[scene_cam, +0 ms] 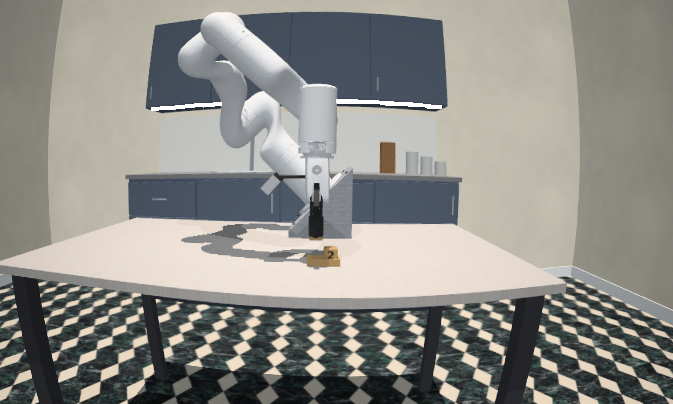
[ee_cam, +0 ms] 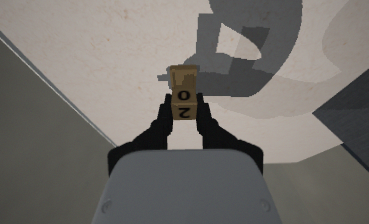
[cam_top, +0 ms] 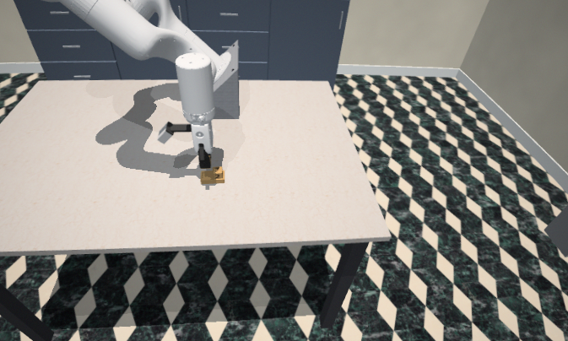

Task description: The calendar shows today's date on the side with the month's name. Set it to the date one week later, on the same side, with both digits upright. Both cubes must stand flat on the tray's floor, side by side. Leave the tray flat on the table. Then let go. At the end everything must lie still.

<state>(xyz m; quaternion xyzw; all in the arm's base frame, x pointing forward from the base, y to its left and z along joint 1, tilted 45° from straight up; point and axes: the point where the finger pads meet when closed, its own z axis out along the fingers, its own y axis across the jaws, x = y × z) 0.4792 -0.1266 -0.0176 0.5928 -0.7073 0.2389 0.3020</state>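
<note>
Right now my hand is 2 cm to the right of the wooden tray and 8 cm above it.
</note>
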